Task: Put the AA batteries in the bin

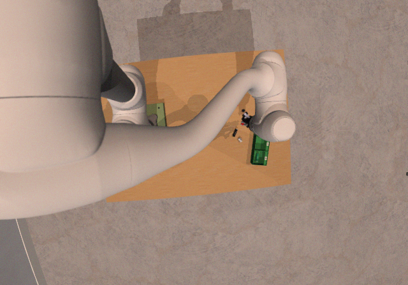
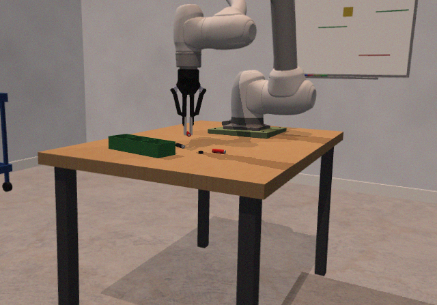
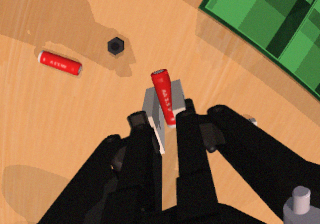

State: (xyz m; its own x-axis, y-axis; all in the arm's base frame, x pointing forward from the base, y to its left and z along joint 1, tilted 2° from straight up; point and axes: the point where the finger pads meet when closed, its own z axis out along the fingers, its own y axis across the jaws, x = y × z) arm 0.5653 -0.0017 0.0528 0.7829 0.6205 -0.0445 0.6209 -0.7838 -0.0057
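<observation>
The green AA battery is 220 mm to the right of my hand, 80 mm below it and 80 mm ahead of it. From my hand the other things lie so: small white block 100 mm to the right, 80 mm below, 20 mm behind; then small black round piece 90 mm below, 60 mm to the left, 20 mm ahead; then black AA battery 90 mm below, 60 mm to the right, 40 mm behind.
</observation>
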